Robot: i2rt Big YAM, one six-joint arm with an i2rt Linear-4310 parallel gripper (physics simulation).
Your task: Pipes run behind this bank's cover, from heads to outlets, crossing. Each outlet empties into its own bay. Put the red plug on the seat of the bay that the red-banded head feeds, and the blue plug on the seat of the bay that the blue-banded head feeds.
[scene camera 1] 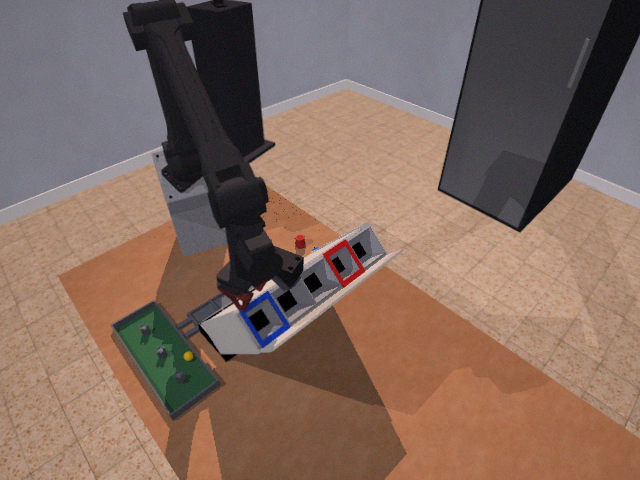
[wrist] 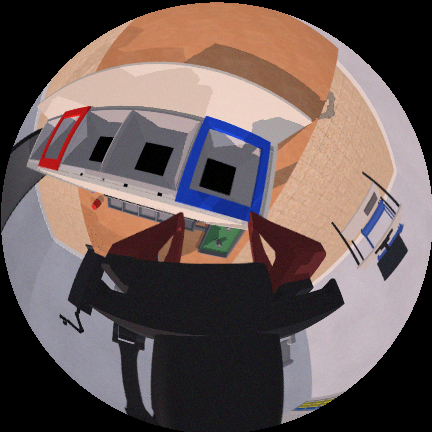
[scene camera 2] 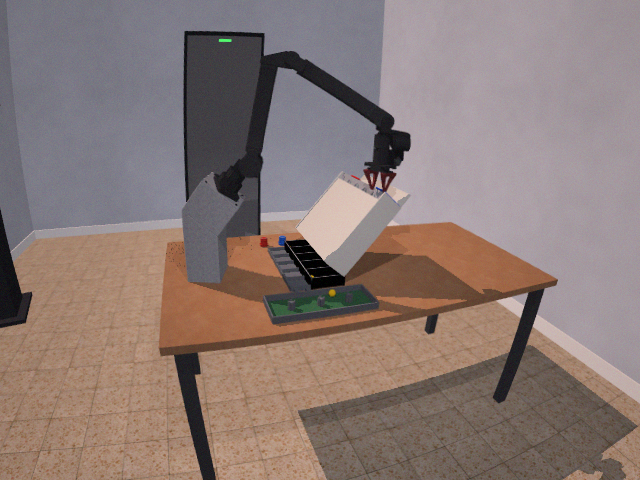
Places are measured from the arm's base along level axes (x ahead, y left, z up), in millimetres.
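Where they show: gripper, fingertip midpoint: (scene camera 1: 250, 300) (wrist: 215, 217) (scene camera 2: 378, 191); arm's base, link origin: (scene camera 1: 186, 170) (scene camera 2: 224, 189).
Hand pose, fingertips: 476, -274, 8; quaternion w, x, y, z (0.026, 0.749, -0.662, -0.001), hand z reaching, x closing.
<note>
Things, the pixels of their centre, and the offset from my fingertips, as dx, dy, dz. "pt": a spot on its surface instead.
- blue-banded head, surface spot: (wrist: 220, 206) pt +14, -2, +4
- red-banded head, surface spot: (wrist: 49, 164) pt +64, +205, +5
- red plug, body centre: (scene camera 1: 300, 241) (scene camera 2: 263, 241) (wrist: 95, 204) -225, +481, -323
- blue plug, body centre: (scene camera 1: 317, 254) (scene camera 2: 282, 240) -140, +460, -323
- small yellow spot, surface spot: (scene camera 2: 312, 276) pt -227, +60, -313
- green tray, body centre: (scene camera 1: 170, 347) (scene camera 2: 318, 298) (wrist: 221, 224) -282, -66, -328
- yellow ball, body centre: (scene camera 1: 188, 356) (scene camera 2: 332, 292) -220, -57, -328
My gripper (scene camera 1: 252, 298) (scene camera 2: 378, 189) (wrist: 215, 217) is open and empty above the near edge of the blue-banded head (scene camera 1: 279, 311) (wrist: 220, 206), at one end of the bank. The red-banded head (scene camera 1: 354, 277) (wrist: 49, 164) is further along, second from the far end. The bank's white cover (scene camera 1: 232, 335) (scene camera 2: 336, 217) hides the pipes. The red plug (scene camera 1: 299, 241) (scene camera 2: 263, 241) (wrist: 97, 202) and the blue plug (scene camera 1: 315, 249) (scene camera 2: 282, 240) stand on the table behind the bays. A small yellow spot (scene camera 2: 312, 276) shows at the near end of the black compartment row; its shape is mostly hidden.
A green tray (scene camera 1: 196, 400) (scene camera 2: 325, 314) with grey rims lies beside the bank's near end. It holds a yellow ball (scene camera 1: 188, 355) (scene camera 2: 331, 292) and three small grey posts. The raised cover and its front lip stand close below the fingers.
</note>
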